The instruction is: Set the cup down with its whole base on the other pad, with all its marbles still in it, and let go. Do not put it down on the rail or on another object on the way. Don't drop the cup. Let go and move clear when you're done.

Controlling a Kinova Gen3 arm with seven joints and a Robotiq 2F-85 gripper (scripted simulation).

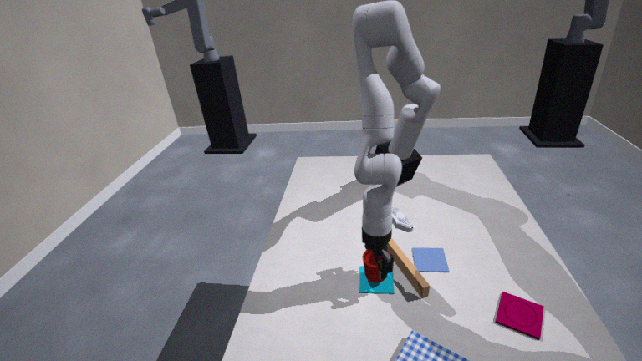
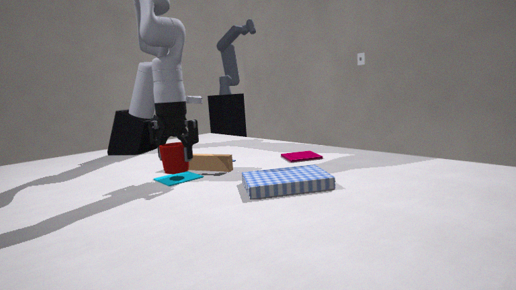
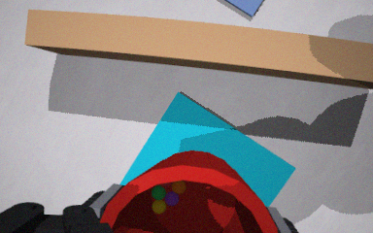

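Now: hand 20 mm above the red cup. Also, from my hand: wooden rail 80 mm to the left, 50 mm below, 40 mm behind; then blue checkered box 260 mm ahead, 140 mm to the left, 40 mm below; then cyan pad 70 mm below.
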